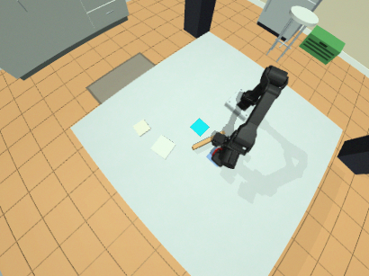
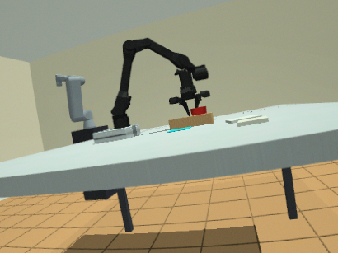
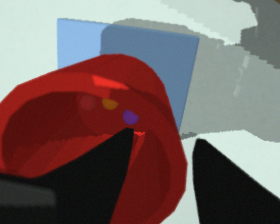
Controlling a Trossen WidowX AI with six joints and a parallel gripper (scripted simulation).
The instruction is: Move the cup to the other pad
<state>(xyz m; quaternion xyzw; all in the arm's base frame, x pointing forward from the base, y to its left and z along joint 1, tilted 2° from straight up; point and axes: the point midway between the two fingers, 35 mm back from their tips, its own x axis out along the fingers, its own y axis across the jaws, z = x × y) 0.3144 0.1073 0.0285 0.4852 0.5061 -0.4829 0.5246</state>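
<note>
My gripper tip is 30 mm short of the pale blue pad and 50 mm above it. The rest, counted from my gripper tip: red cup (30 mm ahead); bright cyan pad (20 mm behind, 190 mm to the right, 50 mm below); wooden block (100 mm to the right, 30 mm below).
</note>
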